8 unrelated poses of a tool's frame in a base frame.
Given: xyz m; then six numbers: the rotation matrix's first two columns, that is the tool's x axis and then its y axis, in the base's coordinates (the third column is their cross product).
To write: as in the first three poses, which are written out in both.
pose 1, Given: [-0.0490, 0.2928, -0.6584, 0.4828, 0.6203, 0.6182, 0.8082, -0.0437, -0.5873]
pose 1, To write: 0.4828, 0.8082, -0.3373, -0.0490; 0.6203, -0.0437, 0.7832, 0.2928; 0.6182, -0.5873, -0.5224, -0.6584; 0, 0, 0, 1
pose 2, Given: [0.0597, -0.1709, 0.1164, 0.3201, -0.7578, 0.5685, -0.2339, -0.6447, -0.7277]
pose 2, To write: 0.3201, -0.2339, 0.9180, 0.0597; -0.7578, -0.6447, 0.1000, -0.1709; 0.5685, -0.7277, -0.3836, 0.1164; 0, 0, 0, 1
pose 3, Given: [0.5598, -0.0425, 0.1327, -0.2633, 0.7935, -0.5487, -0.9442, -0.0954, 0.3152]
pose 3, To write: -0.2633, -0.9442, 0.1978, 0.5598; 0.7935, -0.0954, 0.6011, -0.0425; -0.5487, 0.3152, 0.7743, 0.1327; 0, 0, 0, 1
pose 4, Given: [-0.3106, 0.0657, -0.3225, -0.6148, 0.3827, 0.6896, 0.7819, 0.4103, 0.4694]
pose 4, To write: -0.6148, 0.7819, -0.1033, -0.3106; 0.3827, 0.4103, 0.8278, 0.0657; 0.6896, 0.4694, -0.5515, -0.3225; 0, 0, 0, 1
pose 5, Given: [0.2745, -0.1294, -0.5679, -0.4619, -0.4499, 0.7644, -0.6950, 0.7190, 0.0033]
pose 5, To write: -0.4619, -0.6950, -0.5511, 0.2745; -0.4499, 0.7190, -0.5297, -0.1294; 0.7644, 0.0033, -0.6448, -0.5679; 0, 0, 0, 1
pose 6, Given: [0.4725, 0.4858, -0.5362, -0.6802, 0.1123, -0.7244, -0.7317, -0.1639, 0.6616]
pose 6, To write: -0.6802, -0.7317, -0.0444, 0.4725; 0.1123, -0.1639, 0.9801, 0.4858; -0.7244, 0.6616, 0.1937, -0.5362; 0, 0, 0, 1
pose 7, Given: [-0.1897, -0.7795, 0.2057, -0.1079, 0.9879, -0.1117, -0.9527, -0.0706, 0.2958]
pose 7, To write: -0.1079, -0.9527, 0.2843, -0.1897; 0.9879, -0.0706, 0.1383, -0.7795; -0.1117, 0.2958, 0.9488, 0.2057; 0, 0, 0, 1
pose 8, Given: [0.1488, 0.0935, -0.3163, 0.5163, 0.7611, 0.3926, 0.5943, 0.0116, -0.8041]
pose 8, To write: 0.5163, 0.5943, -0.6166, 0.1488; 0.7611, 0.0116, 0.6485, 0.0935; 0.3926, -0.8041, -0.4463, -0.3163; 0, 0, 0, 1
